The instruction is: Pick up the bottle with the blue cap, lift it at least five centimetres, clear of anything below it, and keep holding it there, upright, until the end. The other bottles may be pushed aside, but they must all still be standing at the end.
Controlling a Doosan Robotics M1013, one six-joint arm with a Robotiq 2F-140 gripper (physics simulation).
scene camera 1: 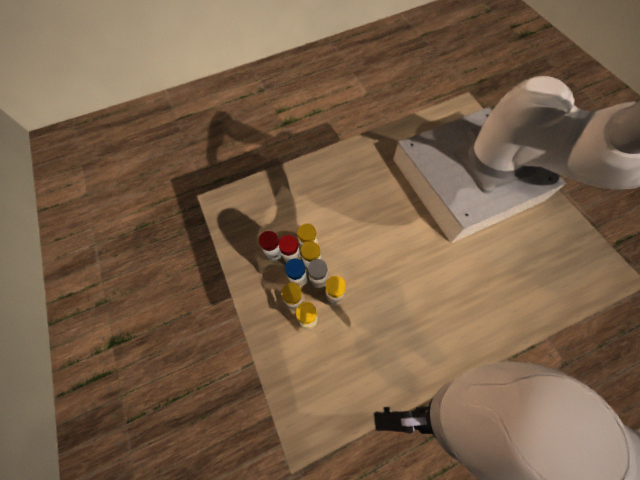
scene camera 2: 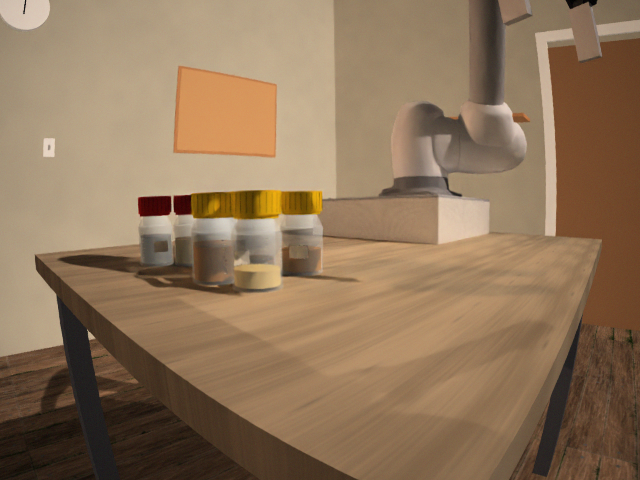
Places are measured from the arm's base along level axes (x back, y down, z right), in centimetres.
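Pixels of known places: gripper, between the fingertips: (scene camera 2: 559, 41); arm's base, origin of its link: (scene camera 1: 492, 163).
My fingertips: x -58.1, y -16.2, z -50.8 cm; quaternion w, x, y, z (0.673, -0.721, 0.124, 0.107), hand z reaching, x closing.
For each thing: its top centre in the pictures, then the offset to it from my fingertips. Level surfaces: height alone.
- bottle with the blue cap, centre of its top: (scene camera 1: 294, 267) dz +42.1, dx -11.9, dy +15.3 cm
- grey-capped bottle, centre of its top: (scene camera 1: 317, 268) dz +39.5, dx -6.1, dy +15.3 cm
- yellow-capped bottle, centre of its top: (scene camera 2: 213, 192) (scene camera 1: 291, 292) dz +35.8, dx -15.1, dy +15.3 cm
- wooden table, height of its surface: dy +25.8 cm
The bottle with the blue cap (scene camera 1: 295, 269) stands upright within the cluster. A red-capped bottle (scene camera 1: 288, 245) is behind it, a grey-capped bottle (scene camera 1: 317, 269) close on its right, and a yellow-capped bottle (scene camera 1: 291, 293) close in front. The blue cap does not show in scene camera 2, where yellow-capped bottles (scene camera 2: 257, 240) stand at the front. My gripper (scene camera 1: 408, 422) (scene camera 2: 553, 38) is open and empty, high above the table and well away from the bottles, toward the lower right in scene camera 1.
Another red-capped bottle (scene camera 1: 268, 241) (scene camera 2: 155, 232) stands at the cluster's left edge. More yellow-capped bottles (scene camera 1: 307, 233) (scene camera 1: 335, 287) (scene camera 1: 306, 313) stand around it. All visible bottles are upright on the wooden table (scene camera 1: 465, 289) (scene camera 2: 413, 335). The robot's base block (scene camera 1: 439, 180) (scene camera 2: 382, 219) is at the back right.
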